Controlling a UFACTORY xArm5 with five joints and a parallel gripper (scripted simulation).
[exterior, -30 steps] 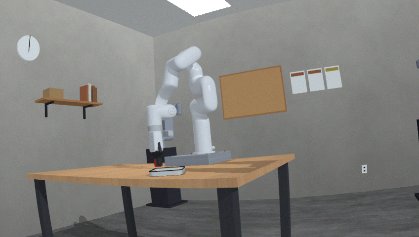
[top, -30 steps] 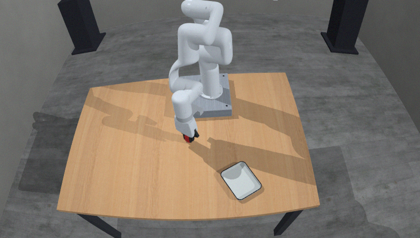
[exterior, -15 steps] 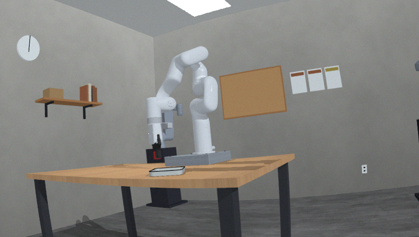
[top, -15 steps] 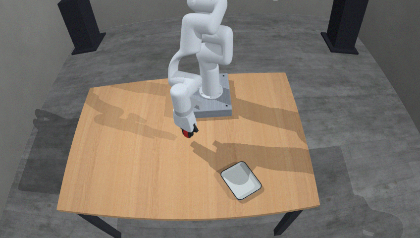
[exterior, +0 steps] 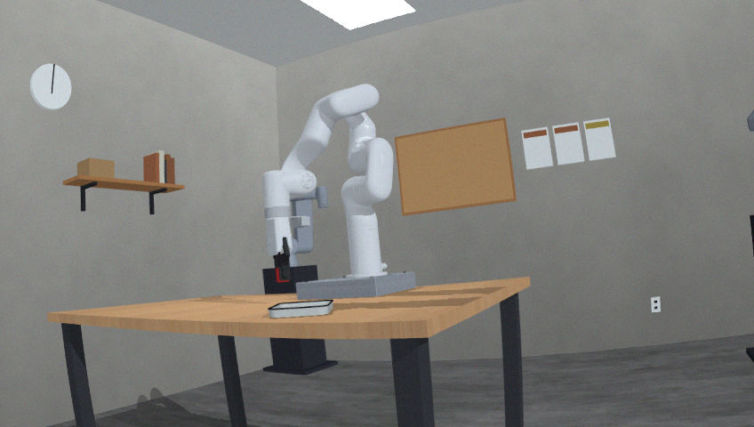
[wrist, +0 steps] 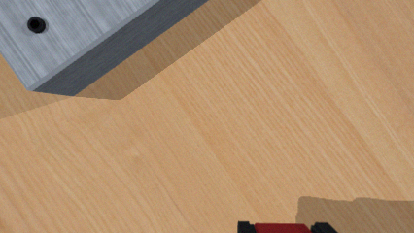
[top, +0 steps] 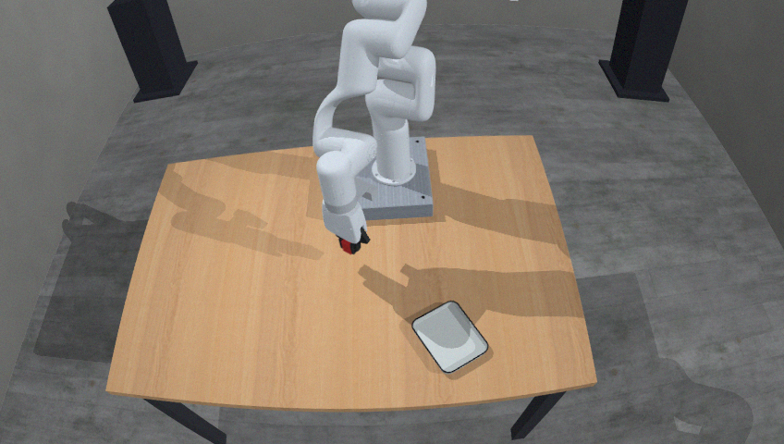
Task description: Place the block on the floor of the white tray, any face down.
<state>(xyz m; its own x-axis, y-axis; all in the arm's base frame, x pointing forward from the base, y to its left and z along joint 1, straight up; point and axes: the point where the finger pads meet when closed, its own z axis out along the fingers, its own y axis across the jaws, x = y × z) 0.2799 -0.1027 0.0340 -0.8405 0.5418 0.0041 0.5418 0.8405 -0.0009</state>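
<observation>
Now: the white tray 240 mm to the left of my hand, 230 mm ahead of it and 70 mm below it. From my hand the other things lie so: red block (10 mm below).
</observation>
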